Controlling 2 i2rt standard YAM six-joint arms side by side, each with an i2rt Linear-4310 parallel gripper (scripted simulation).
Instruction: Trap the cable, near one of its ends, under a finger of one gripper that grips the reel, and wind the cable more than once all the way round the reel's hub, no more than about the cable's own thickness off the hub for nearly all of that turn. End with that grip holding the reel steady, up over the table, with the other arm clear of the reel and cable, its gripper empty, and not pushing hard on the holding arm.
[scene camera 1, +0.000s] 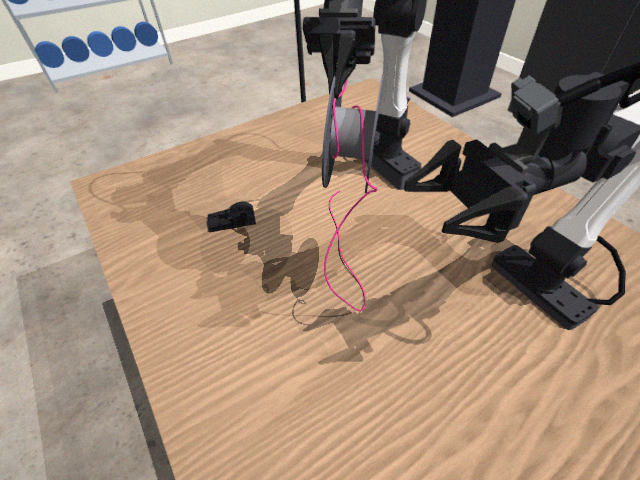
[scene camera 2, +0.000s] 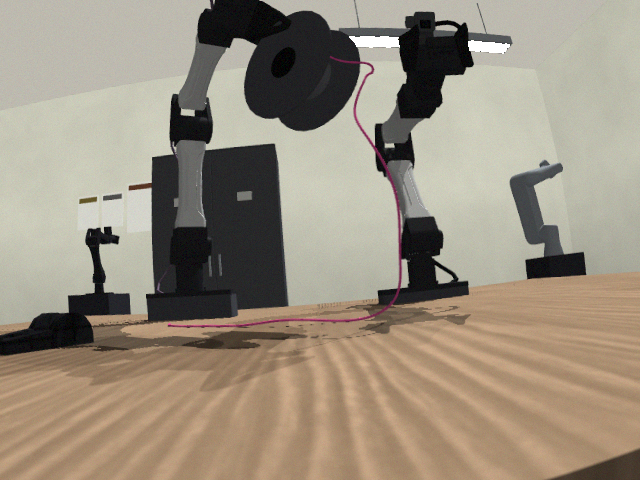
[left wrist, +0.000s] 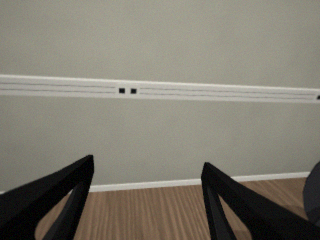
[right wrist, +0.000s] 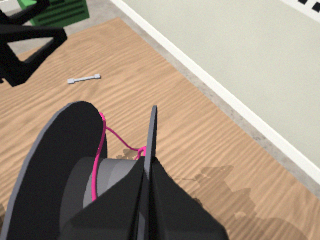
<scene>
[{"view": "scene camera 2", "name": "my left gripper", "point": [442, 26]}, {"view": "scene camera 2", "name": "my right gripper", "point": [291, 25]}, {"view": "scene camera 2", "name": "dark grey reel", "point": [286, 68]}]
</scene>
